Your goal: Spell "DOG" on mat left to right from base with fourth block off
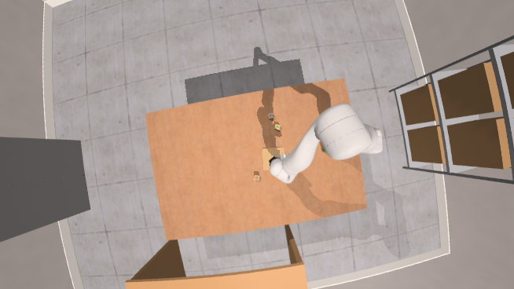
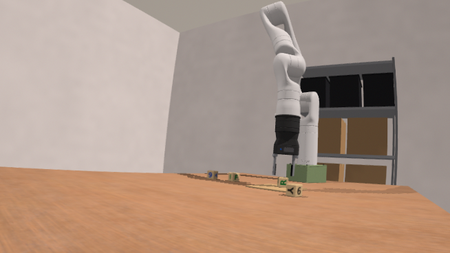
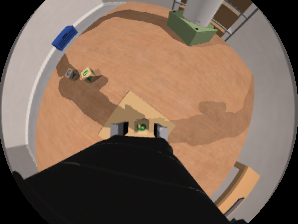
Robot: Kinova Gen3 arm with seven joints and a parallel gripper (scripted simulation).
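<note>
Right now my hand is 4 cm above the wooden block. From my hand the other things lie so: green-lettered block: 20 cm to the right, 4 cm below, 4 cm behind; then tan mat: 6 cm below, 2 cm ahead, 1 cm to the right; then blue-lettered block: 27 cm to the right, 4 cm below, 2 cm behind.
</note>
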